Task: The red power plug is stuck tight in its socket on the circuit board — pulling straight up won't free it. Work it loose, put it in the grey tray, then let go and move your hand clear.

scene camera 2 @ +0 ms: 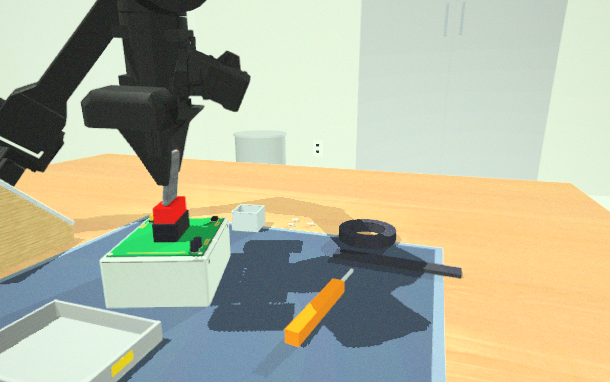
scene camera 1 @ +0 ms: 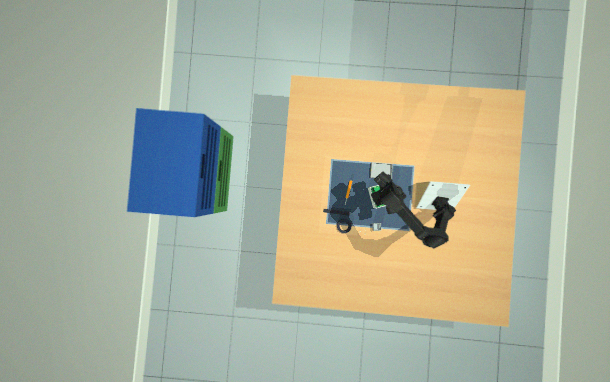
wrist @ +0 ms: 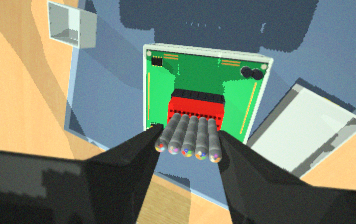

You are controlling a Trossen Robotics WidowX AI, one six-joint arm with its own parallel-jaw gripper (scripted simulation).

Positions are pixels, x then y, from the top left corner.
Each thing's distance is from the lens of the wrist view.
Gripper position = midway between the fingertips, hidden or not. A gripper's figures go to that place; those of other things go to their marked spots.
my gripper [wrist: 189, 133]: 0.11 m
blue mat [wrist: 107, 107]: 0.27 m
